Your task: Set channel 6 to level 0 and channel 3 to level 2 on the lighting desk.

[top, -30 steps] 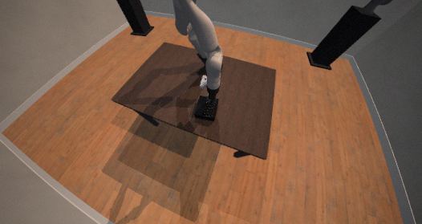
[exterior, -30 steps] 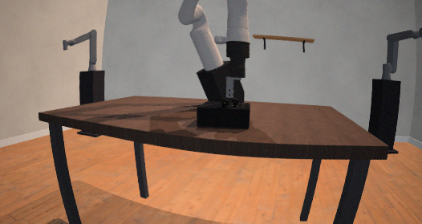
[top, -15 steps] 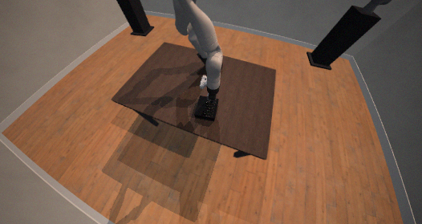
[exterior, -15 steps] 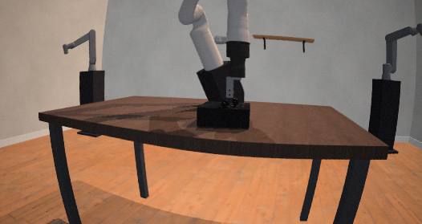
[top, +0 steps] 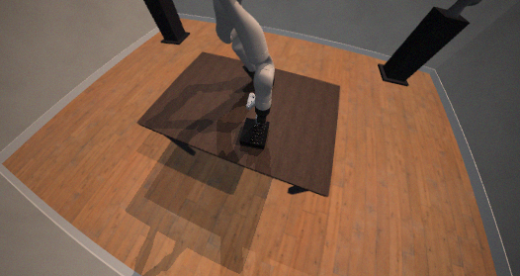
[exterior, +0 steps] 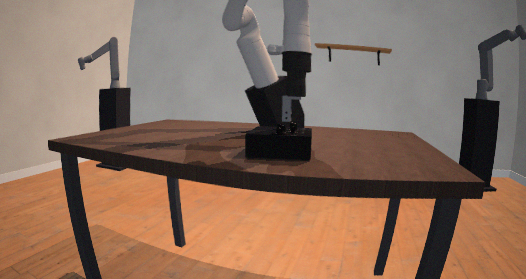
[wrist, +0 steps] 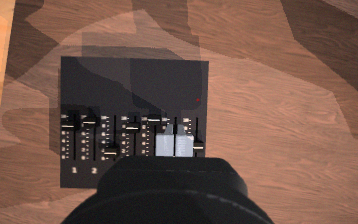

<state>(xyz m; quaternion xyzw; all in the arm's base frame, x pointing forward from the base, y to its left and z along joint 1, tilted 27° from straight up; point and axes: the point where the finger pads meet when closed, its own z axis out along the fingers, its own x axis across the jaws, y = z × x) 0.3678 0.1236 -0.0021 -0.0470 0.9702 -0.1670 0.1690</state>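
My hand is 3 cm above the channel 6 fader cap and 2 cm to the right of it. From my hand the other things lie so: channel 5 fader cap: 3 cm below, 2 cm ahead, 1 cm to the right; then channel 4 fader cap: 4 cm ahead, 3 cm below; then channel 3 fader cap: 7 cm ahead, 3 cm below, 2 cm to the left.
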